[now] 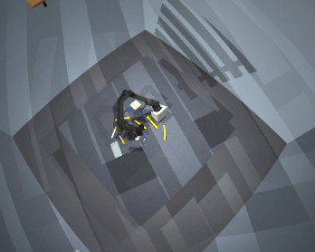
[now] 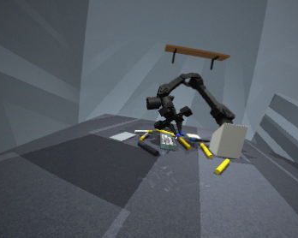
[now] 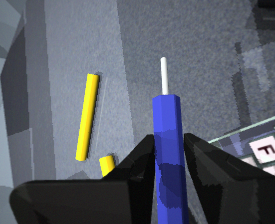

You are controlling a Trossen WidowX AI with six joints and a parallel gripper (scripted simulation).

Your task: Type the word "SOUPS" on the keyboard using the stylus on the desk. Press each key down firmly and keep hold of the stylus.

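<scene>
My gripper tip is 1 cm to the right of the blue stylus and 1 cm short of it. Round my gripper tip: grey stylus tip: 4 cm to the left, 2 cm ahead; yellow stick: 10 cm to the right, 9 cm behind, 7 cm below; dark cylinder: 13 cm ahead, 7 cm below, 1 cm to the left.
</scene>
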